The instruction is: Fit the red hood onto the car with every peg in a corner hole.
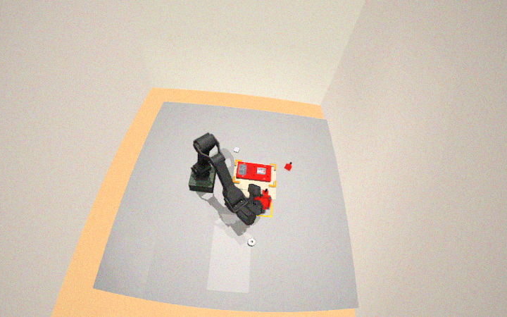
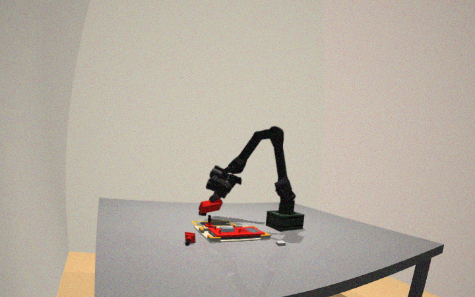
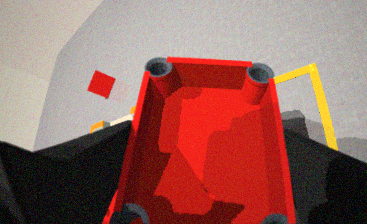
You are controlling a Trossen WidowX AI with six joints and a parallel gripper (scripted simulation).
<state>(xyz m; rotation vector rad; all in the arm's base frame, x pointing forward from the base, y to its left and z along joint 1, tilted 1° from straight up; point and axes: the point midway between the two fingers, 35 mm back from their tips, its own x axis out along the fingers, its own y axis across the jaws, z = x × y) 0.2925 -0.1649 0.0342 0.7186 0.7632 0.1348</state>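
Now: gripper tip 1 cm past the red hood. Also, from my gripper tip: grey engine block 1 cm ahead, 22 cm to the left, 6 cm below; then cream jig 2 cm behind, 19 cm to the left, 7 cm below.
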